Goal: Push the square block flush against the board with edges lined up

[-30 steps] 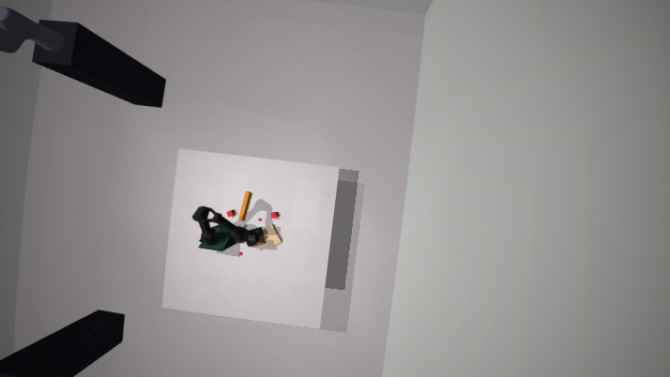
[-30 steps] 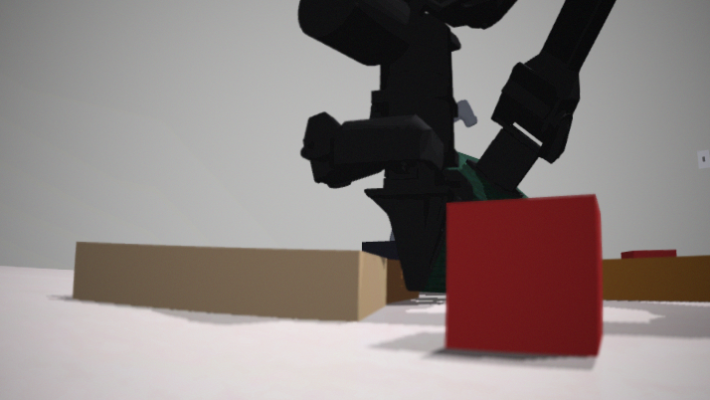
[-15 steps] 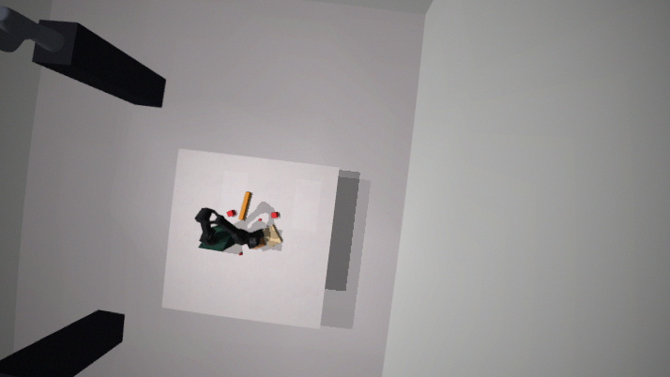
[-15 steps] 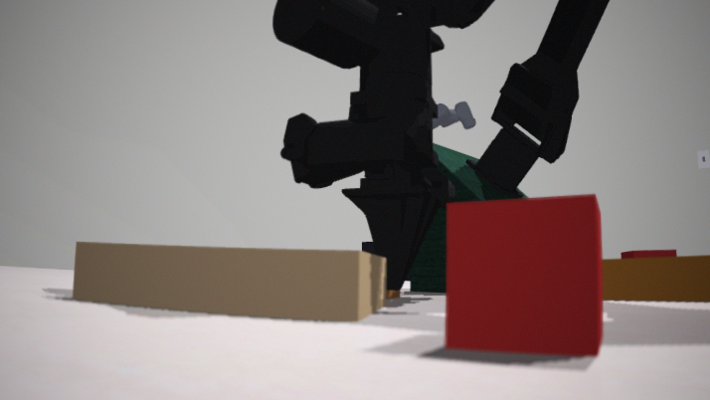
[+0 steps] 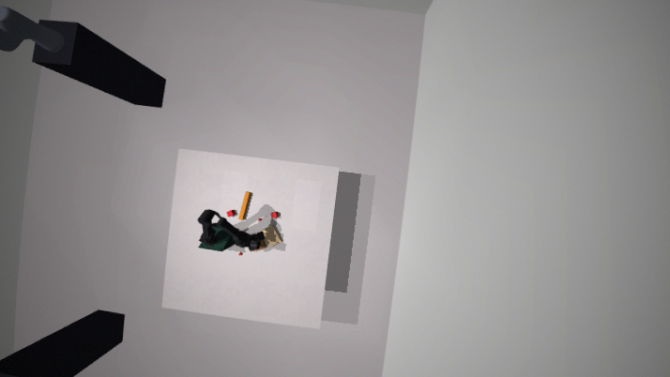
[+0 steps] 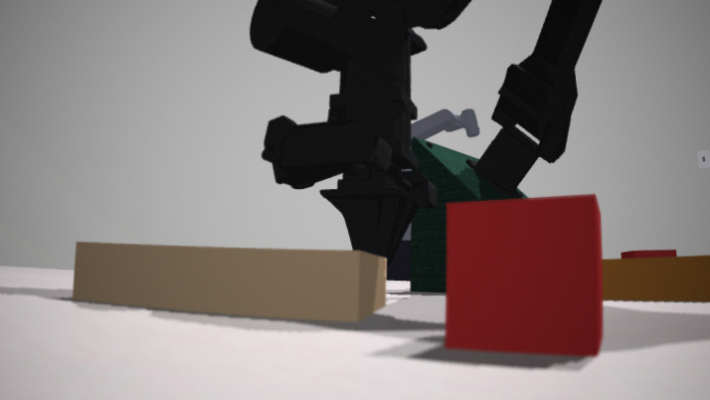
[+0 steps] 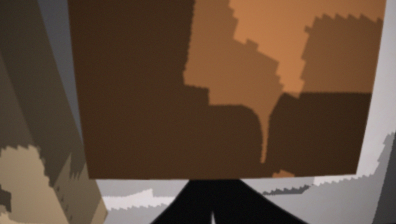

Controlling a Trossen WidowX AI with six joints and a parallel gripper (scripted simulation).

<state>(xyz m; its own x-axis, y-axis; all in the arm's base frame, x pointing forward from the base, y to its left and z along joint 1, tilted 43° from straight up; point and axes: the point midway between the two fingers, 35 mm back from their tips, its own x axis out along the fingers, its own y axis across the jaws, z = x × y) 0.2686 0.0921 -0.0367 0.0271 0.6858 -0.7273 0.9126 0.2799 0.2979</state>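
My gripper tip is 6 cm to the left of the brown square block, 2 cm short of it and 1 cm below it. From my gripper tip the other things lie so: tan board 12 cm ahead, 2 cm to the left, 1 cm above; long orange bar 22 cm to the left, 12 cm behind, 1 cm above.
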